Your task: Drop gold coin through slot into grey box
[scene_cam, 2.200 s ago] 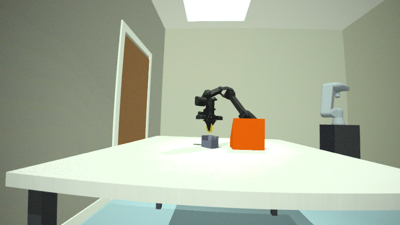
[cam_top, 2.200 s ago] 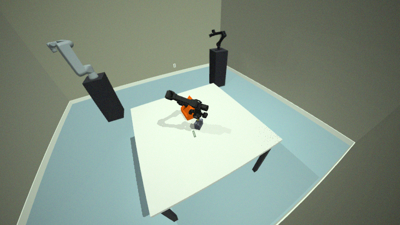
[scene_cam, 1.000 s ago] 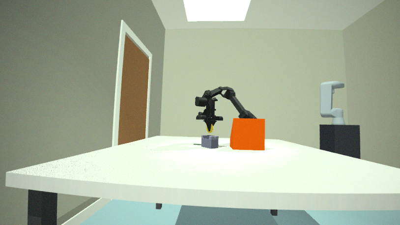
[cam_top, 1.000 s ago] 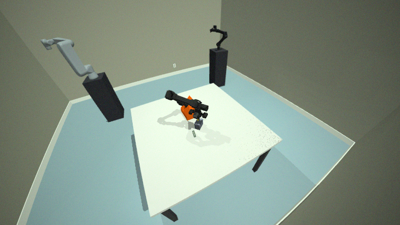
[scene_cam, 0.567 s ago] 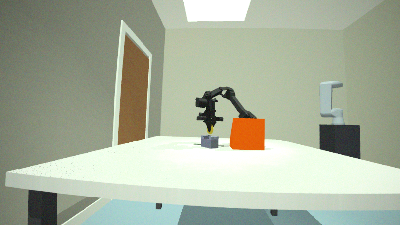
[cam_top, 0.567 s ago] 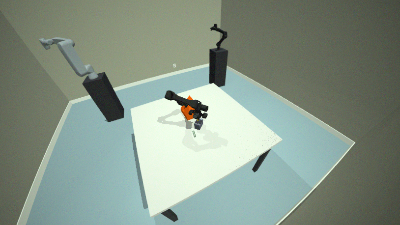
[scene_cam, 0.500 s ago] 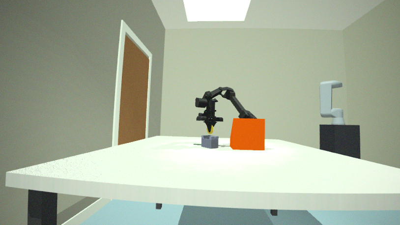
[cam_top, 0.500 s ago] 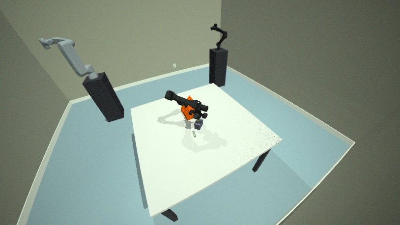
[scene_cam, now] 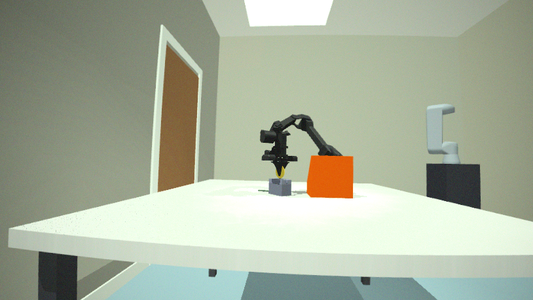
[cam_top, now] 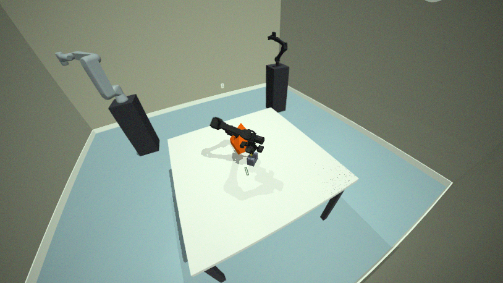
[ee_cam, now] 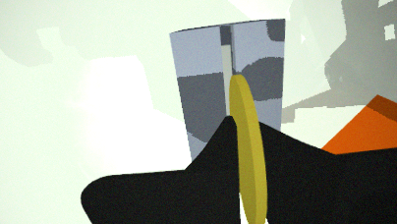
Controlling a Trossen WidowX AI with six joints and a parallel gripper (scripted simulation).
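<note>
Now: gripper tip 20 mm below the gold coin.
</note>
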